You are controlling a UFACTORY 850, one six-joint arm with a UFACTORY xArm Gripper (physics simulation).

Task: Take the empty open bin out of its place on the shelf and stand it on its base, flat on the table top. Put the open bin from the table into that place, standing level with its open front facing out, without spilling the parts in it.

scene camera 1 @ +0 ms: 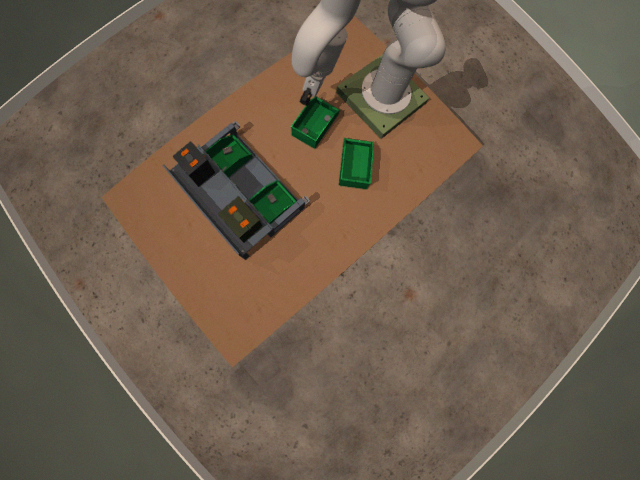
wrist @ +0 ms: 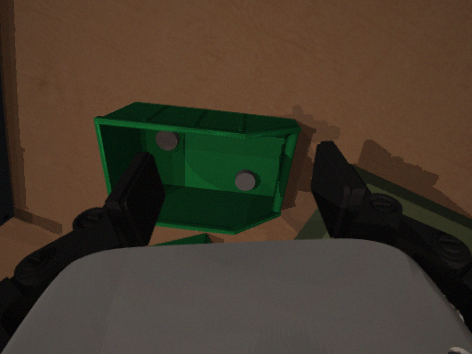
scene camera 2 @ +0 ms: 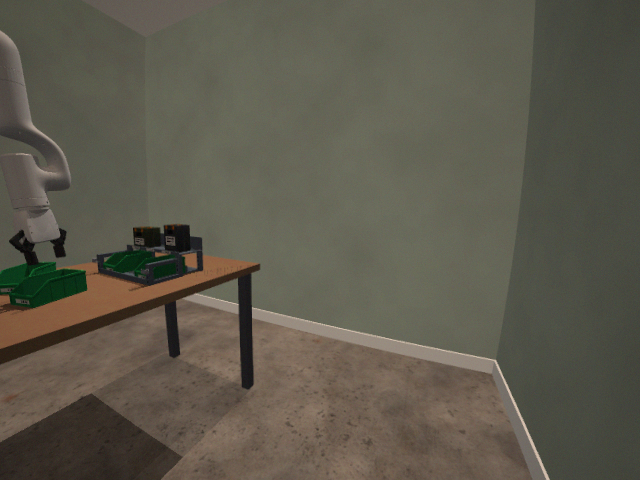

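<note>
A green open bin (scene camera 1: 315, 122) (scene camera 2: 38, 268) (wrist: 220, 210) stands on the table with two round grey parts inside. An empty green open bin (scene camera 1: 356, 161) (scene camera 2: 51, 292) stands flat on its base beside it; a sliver of this empty bin (wrist: 187, 241) shows at the bottom of the wrist view. The grey shelf (scene camera 1: 204, 210) (scene camera 2: 124, 279) has an open place in the middle of its front row, between two green bins. My gripper (scene camera 1: 306, 97) (scene camera 2: 46, 254) (wrist: 235, 169) is open and empty, above the rear side of the bin with the parts, touching neither bin.
The shelf's green bins (scene camera 1: 229, 155) (scene camera 1: 273, 202) each hold a grey part. A black box (scene camera 1: 188, 156) (scene camera 2: 176, 237) and an olive box (scene camera 1: 238, 215) (scene camera 2: 146, 236) stand on its raised back level. My arm's green base plate (scene camera 1: 381, 124) is close to both table bins.
</note>
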